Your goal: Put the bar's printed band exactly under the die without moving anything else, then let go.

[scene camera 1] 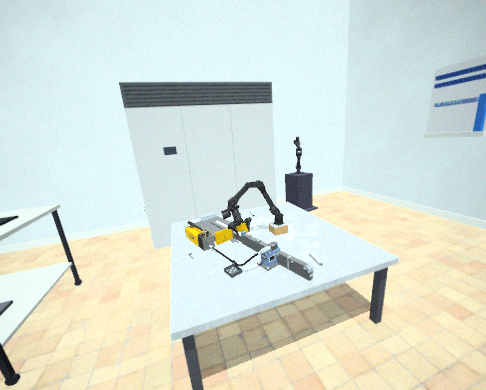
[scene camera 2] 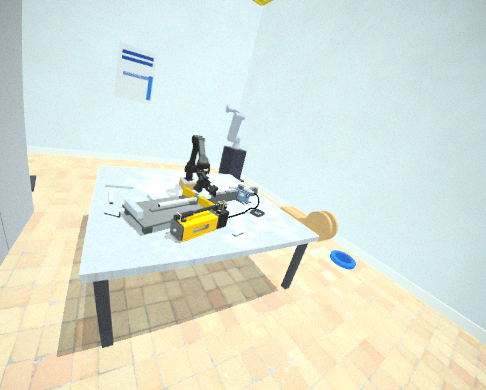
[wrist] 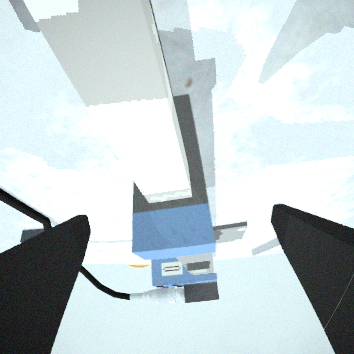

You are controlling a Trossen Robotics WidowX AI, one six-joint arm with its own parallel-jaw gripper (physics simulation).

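Places are measured from the arm's base along level axes (x ahead, y left, z up), in metres.
Where they show: gripper, fingertip midpoint: [scene camera 1: 244,233] [wrist: 180,219]; arm's base at its link origin: [scene camera 1: 279,223] [scene camera 2: 188,179].
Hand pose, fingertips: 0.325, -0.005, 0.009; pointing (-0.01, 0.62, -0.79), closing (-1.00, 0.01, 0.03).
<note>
Things, the pixels of their top centre, and the offset from my fingertips, as dx, dy, dz. "pt": a spot on its surface instead. Level surfaces: height alone.
- blue block at a spot on its surface: [wrist: 172,227] pt +0.004, -0.009, +0.007
- blue press at a spot on its surface: [wrist: 167,272] [scene camera 2: 242,194] pt +0.025, +0.287, -0.011
- grey bed at its surface level: dz -0.028
- yellow motor unit at a spot on its surface: [scene camera 2: 199,226] pt +0.322, -0.293, -0.017
- black cable at a spot on its surface: [scene camera 1: 225,255] pt +0.200, +0.085, -0.066
- small dark box at a spot on its surface: [scene camera 1: 233,270] pt +0.227, +0.253, -0.074
- white stick at its top centre: [wrist: 268,250] [scene camera 1: 315,257] -0.234, +0.458, -0.058
A long pale bar [wrist: 135,135] runs from the upper left to the centre in the wrist view, above a dark grey track [wrist: 189,145] [scene camera 1: 298,266]. A blue block [wrist: 172,227] shows at its near end. I cannot make out the bar's printed band. The blue press [scene camera 1: 269,258] [scene camera 2: 244,194] [wrist: 167,272] stands at the track; its die cannot be told apart. My gripper [scene camera 1: 244,223] [scene camera 2: 209,193] [wrist: 180,219] is open and empty, near the yellow guard. In the wrist view its fingers stand on either side of the blue block, which is apart from both.
Yellow guard plates [scene camera 1: 223,236] stand at the track's far end, beside a grey bed [scene camera 2: 155,222] and a yellow motor unit [scene camera 2: 199,226]. A black cable [scene camera 1: 225,255] runs by a small dark box [scene camera 1: 233,270] to the press. A white stick [scene camera 1: 315,259] lies right of the track.
</note>
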